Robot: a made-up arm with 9 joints. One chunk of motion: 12 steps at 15 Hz.
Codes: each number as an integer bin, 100 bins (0 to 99) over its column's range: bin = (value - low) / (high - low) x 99, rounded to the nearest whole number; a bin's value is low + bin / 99 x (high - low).
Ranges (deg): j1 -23..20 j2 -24..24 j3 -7..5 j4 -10..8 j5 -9..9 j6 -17..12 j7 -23..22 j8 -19..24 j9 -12..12
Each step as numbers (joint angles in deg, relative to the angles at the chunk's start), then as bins.
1 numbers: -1.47 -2.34 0.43 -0.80 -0.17 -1.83 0.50 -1.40 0.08
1 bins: 50 45 61 51 49 52 52 41 50
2 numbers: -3.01 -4.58 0.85 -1.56 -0.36 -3.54 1.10 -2.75 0.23
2 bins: 46 40 65 46 48 46 53 37 50
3 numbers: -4.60 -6.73 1.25 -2.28 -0.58 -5.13 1.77 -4.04 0.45
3 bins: 42 36 68 42 46 41 54 34 51
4 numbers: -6.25 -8.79 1.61 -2.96 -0.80 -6.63 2.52 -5.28 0.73
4 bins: 39 31 71 39 45 35 56 32 53
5 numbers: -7.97 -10.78 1.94 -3.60 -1.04 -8.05 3.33 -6.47 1.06
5 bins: 35 27 74 35 44 31 58 29 54
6 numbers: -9.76 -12.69 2.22 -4.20 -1.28 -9.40 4.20 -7.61 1.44
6 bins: 30 23 76 32 42 26 60 26 55
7 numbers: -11.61 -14.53 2.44 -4.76 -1.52 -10.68 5.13 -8.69 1.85
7 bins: 26 20 78 29 41 22 62 24 57
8 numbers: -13.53 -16.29 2.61 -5.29 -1.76 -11.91 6.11 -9.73 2.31
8 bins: 22 16 79 26 40 17 64 21 59
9 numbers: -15.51 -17.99 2.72 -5.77 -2.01 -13.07 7.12 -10.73 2.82
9 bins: 17 12 80 23 38 13 66 19 61
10 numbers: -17.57 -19.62 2.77 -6.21 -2.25 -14.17 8.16 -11.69 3.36
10 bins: 13 9 81 21 37 10 69 17 63
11 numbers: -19.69 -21.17 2.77 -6.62 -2.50 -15.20 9.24 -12.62 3.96
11 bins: 8 6 81 19 36 6 71 15 66
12 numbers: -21.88 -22.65 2.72 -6.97 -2.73 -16.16 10.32 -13.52 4.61
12 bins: 3 3 80 17 34 3 73 13 69
